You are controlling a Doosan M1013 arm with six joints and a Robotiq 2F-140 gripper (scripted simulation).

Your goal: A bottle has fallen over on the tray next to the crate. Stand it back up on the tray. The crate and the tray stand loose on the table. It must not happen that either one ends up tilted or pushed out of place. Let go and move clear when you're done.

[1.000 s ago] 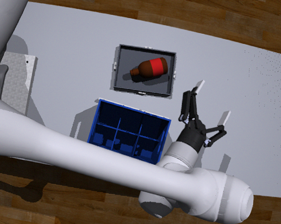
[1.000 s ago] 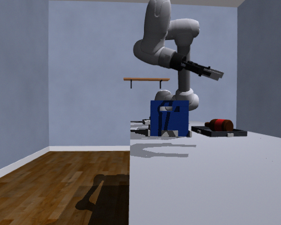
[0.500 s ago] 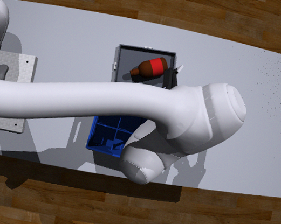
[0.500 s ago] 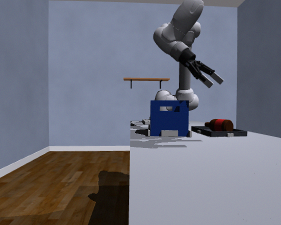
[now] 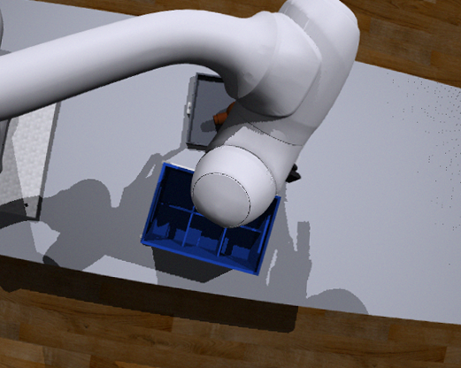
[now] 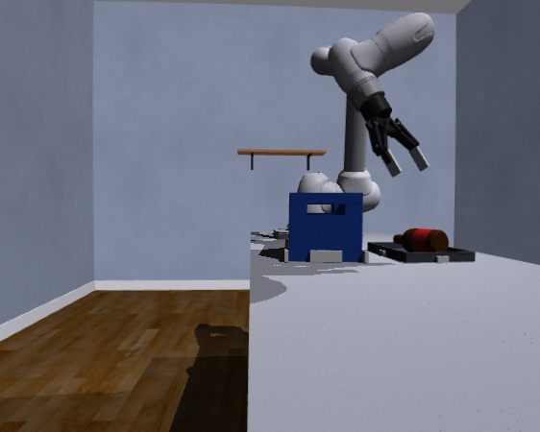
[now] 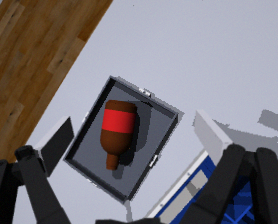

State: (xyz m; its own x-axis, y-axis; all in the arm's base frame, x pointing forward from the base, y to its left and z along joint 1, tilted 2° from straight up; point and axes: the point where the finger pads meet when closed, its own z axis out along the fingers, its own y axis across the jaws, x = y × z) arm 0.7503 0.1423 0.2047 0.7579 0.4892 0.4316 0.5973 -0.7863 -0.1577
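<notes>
The bottle lies 20 cm below my hand, 7 cm behind it and 5 cm to the left of it. From my hand the other things lie so: blue crate (22 cm to the right, 16 cm below, 10 cm behind); dark tray (23 cm below, 8 cm behind, 5 cm to the left).
</notes>
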